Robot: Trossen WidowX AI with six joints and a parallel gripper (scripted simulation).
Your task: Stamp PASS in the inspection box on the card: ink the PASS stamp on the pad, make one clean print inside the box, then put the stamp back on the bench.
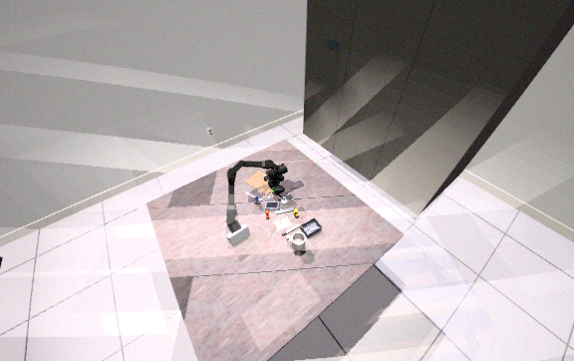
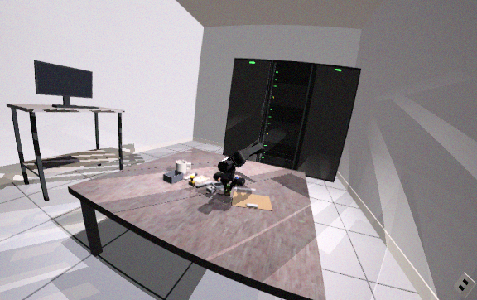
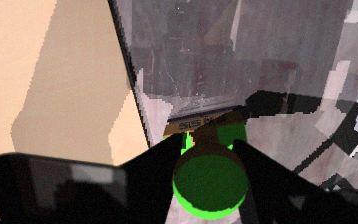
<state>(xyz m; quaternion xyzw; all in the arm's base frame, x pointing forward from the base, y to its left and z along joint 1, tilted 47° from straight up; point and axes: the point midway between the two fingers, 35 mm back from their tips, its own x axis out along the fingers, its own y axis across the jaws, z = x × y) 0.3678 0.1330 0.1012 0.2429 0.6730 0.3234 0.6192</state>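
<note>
Right now my gripper tip is 7 cm past the ink pad, 9 cm to the left of it and 2 cm above it. From my gripper tip the other things lie so: PASS stamp right at my gripper tip; grey bar 2 cm behind, 18 cm to the right, 2 cm below; blue-topped stamp 15 cm behind, 1 cm to the right.
</note>
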